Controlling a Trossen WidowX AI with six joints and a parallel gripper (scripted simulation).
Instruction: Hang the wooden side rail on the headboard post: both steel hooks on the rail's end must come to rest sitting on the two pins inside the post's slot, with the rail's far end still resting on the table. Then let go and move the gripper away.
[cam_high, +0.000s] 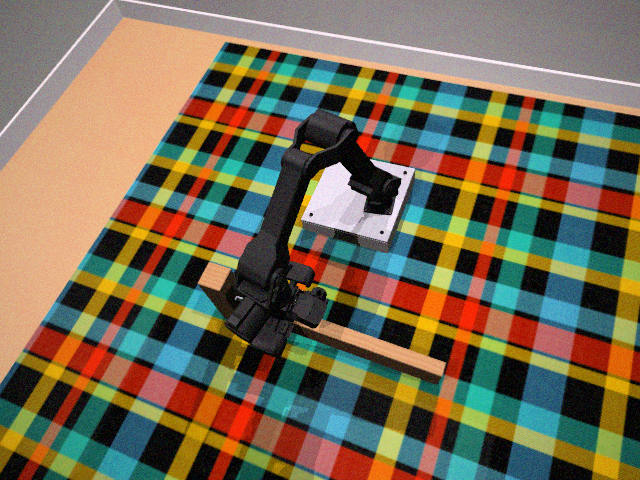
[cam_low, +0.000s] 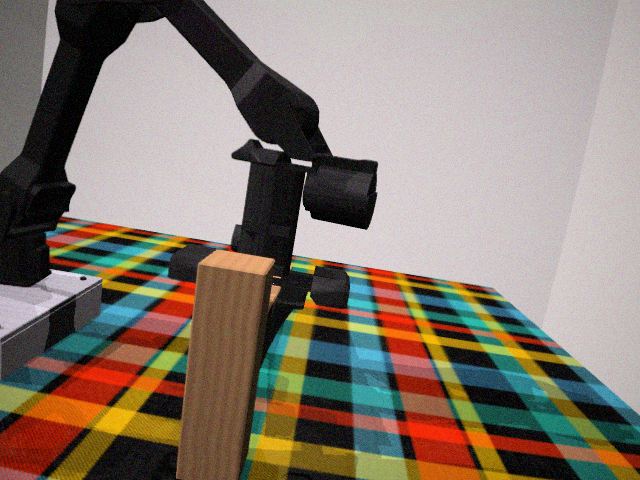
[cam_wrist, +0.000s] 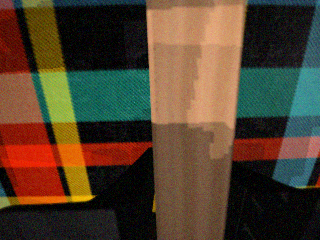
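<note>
Right now my gripper tip is 2 cm past the wooden headboard post, 14 cm to the left of it and 4 cm below it.
</note>
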